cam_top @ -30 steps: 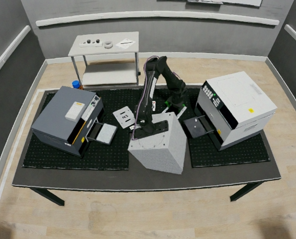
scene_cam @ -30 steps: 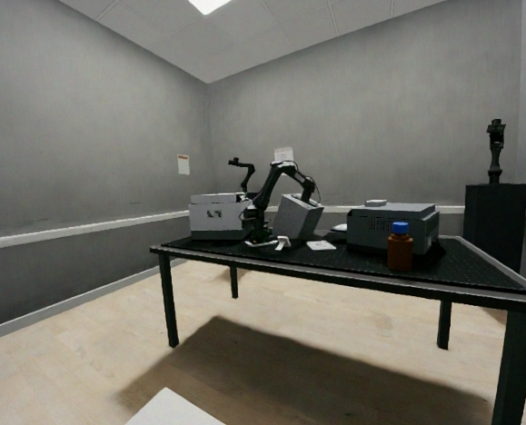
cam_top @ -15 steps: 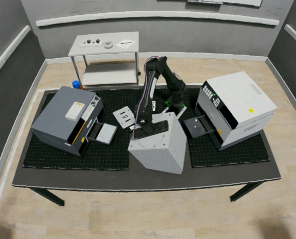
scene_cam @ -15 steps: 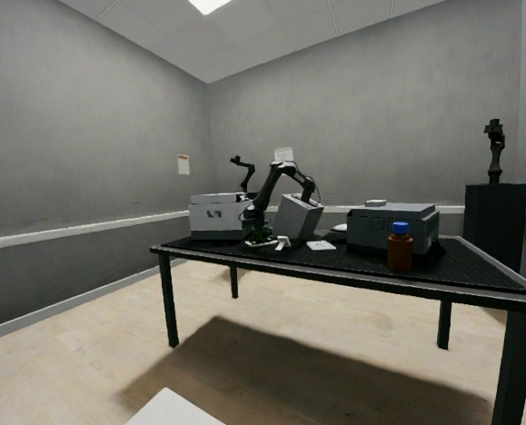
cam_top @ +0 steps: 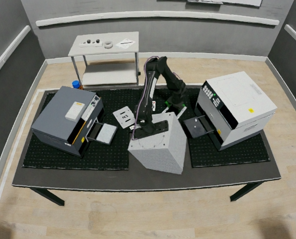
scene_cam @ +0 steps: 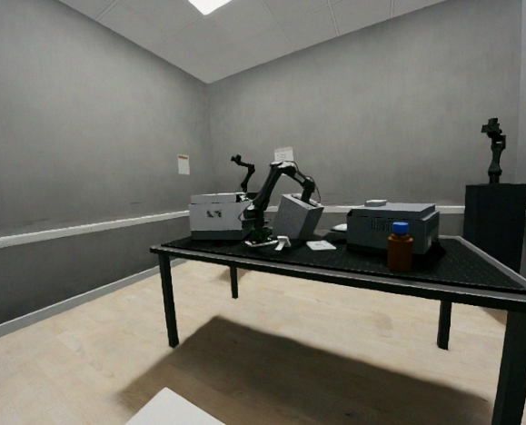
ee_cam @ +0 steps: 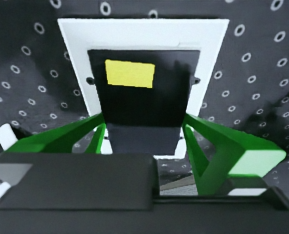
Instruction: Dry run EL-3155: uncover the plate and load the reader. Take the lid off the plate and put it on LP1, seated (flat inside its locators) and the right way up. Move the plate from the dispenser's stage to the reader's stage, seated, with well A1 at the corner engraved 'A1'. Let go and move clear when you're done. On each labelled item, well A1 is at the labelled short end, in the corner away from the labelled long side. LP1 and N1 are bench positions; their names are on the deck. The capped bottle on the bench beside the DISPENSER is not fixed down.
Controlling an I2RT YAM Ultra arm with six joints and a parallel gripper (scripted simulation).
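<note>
The dark lid lies right at my hand. Round my hand: well plate 460 mm to the left, 240 mm behind, 60 mm above; capped brown bottle 740 mm to the left, 130 mm ahead, 90 mm above; LP1 pad 10 mm below.
</note>
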